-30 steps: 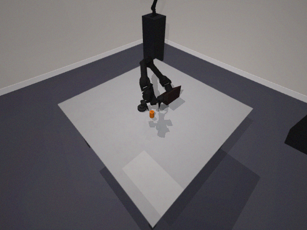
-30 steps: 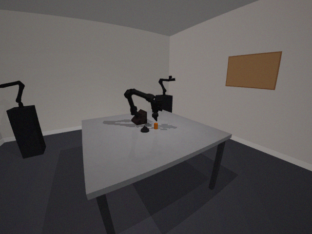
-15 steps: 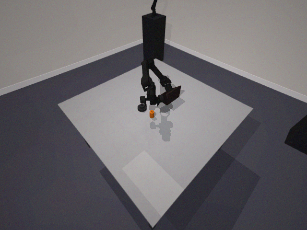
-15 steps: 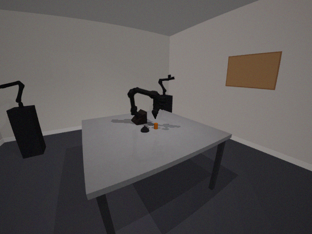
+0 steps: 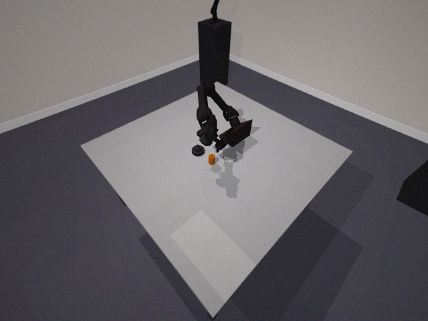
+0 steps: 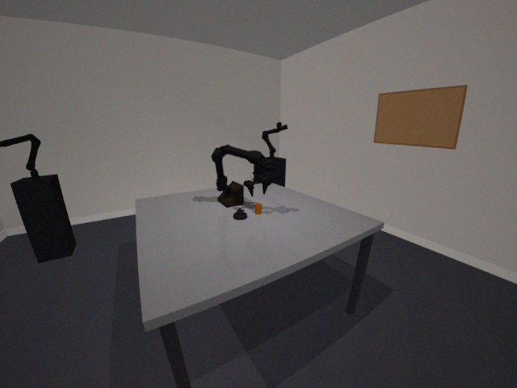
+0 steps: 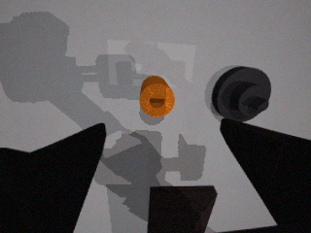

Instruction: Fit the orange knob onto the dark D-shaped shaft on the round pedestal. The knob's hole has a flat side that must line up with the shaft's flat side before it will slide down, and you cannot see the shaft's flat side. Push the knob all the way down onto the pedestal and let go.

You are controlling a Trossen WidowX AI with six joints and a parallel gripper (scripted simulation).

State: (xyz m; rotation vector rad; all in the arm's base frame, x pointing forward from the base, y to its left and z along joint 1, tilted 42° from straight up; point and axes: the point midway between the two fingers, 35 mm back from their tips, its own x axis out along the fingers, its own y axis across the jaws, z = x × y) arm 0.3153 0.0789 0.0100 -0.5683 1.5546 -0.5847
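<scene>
My gripper tip is 9 cm above the orange knob. Also, from my gripper tip: dark round pedestal 1 cm behind, 13 cm to the right, 9 cm below.
</scene>
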